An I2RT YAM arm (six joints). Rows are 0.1 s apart.
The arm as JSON. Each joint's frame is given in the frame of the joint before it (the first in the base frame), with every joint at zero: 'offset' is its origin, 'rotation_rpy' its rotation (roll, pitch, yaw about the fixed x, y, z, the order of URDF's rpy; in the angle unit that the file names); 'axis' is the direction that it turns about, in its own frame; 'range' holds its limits. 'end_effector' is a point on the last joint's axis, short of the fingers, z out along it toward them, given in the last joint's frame.
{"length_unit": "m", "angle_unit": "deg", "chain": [
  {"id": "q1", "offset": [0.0, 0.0, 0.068], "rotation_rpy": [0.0, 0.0, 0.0], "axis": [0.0, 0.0, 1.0], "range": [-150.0, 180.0]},
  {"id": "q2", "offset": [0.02, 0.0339, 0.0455], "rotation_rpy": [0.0, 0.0, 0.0], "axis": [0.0, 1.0, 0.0], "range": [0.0, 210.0]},
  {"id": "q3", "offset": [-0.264, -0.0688, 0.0], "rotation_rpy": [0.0, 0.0, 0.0], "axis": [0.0, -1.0, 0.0], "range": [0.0, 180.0]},
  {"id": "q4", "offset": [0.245, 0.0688, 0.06], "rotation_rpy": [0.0, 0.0, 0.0], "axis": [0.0, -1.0, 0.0], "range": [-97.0, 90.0]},
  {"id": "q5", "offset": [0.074, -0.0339, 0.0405], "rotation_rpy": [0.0, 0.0, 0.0], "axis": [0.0, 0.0, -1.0], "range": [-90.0, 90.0]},
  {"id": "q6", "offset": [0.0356, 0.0, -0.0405], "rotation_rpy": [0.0, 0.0, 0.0], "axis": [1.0, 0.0, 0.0], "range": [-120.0, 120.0]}
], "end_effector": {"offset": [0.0, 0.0, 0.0], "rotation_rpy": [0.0, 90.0, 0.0]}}
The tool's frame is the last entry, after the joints.
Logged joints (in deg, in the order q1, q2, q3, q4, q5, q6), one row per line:
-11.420, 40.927, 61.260, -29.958, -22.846, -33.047
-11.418, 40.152, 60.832, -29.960, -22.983, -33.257
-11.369, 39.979, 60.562, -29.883, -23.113, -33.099
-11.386, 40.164, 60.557, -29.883, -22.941, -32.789
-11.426, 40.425, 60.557, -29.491, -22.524, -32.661
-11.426, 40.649, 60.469, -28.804, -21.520, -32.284
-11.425, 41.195, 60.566, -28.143, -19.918, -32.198
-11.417, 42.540, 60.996, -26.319, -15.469, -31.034
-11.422, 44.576, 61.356, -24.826, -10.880, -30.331
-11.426, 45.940, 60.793, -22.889, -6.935, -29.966
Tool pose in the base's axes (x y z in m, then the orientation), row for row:
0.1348, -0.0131, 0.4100, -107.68, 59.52, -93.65
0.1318, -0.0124, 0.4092, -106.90, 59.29, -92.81
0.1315, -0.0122, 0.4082, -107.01, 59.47, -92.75
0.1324, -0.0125, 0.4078, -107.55, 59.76, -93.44
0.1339, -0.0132, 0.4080, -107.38, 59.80, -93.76
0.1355, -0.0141, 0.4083, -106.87, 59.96, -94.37
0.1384, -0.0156, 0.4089, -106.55, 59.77, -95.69
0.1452, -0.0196, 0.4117, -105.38, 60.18, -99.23
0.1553, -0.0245, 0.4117, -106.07, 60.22, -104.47
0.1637, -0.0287, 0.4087, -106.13, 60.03, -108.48
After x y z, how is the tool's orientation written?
As angles about the fixed x, y, z axes (roll, pitch, yaw), in degrees.
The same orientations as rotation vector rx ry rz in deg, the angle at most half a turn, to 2 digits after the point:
-34.72, 92.89, -12.97
-34.97, 92.45, -13.15
-34.97, 92.45, -12.88
-34.60, 92.78, -12.72
-34.19, 92.85, -13.06
-33.19, 92.94, -13.79
-32.03, 93.31, -15.18
-27.98, 94.10, -18.41
-24.20, 95.73, -21.70
-21.08, 96.80, -24.76

